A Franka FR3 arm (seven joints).
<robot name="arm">
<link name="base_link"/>
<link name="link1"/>
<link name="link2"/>
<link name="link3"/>
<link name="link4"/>
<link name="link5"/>
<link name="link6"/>
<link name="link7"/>
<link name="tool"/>
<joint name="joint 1" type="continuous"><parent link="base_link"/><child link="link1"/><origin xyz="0 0 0.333" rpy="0 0 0"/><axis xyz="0 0 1"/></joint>
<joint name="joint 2" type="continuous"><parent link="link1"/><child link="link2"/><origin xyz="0 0 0" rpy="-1.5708 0 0"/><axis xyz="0 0 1"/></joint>
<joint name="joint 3" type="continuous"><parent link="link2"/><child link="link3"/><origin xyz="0 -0.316 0" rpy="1.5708 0 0"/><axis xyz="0 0 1"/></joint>
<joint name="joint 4" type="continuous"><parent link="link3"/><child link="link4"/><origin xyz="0.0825 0 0" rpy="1.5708 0 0"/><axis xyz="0 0 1"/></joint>
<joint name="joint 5" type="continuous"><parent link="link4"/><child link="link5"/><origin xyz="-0.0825 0.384 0" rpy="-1.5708 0 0"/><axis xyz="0 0 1"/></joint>
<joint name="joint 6" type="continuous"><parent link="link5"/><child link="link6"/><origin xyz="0 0 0" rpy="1.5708 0 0"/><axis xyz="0 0 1"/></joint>
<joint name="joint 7" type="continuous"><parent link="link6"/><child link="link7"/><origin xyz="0.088 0 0" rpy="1.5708 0 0"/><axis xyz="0 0 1"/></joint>
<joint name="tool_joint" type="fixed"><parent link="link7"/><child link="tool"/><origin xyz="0 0 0.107" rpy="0 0 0"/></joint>
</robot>
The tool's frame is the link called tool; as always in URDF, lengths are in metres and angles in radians. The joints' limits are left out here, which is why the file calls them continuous.
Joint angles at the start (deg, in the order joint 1, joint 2, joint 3, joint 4, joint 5, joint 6, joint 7):
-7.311 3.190 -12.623 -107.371 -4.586 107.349 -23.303
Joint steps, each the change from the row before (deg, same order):
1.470 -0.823 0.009 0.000 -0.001 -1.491 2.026
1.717 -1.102 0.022 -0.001 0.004 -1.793 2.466
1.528 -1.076 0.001 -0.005 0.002 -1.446 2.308
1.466 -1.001 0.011 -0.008 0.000 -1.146 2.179
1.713 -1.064 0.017 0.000 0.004 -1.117 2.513
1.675 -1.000 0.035 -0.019 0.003 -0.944 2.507
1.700 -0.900 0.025 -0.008 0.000 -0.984 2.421
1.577 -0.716 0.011 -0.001 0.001 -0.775 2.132
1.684 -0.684 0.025 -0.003 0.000 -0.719 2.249
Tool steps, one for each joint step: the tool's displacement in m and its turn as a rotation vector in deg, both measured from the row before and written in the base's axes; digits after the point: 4 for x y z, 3 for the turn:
0.0000 0.0147 0.0058 0.182 0.471 -0.663
-0.0011 0.0173 0.0080 0.172 0.475 -0.861
-0.0016 0.0150 0.0081 0.069 0.199 -0.878
-0.0015 0.0142 0.0077 0.003 0.005 -0.773
-0.0016 0.0164 0.0083 -0.037 -0.103 -0.847
-0.0018 0.0159 0.0077 -0.062 -0.182 -0.846
-0.0021 0.0159 0.0068 -0.053 -0.042 -0.744
-0.0018 0.0144 0.0054 -0.064 -0.052 -0.579
-0.0019 0.0154 0.0051 -0.086 -0.076 -0.569

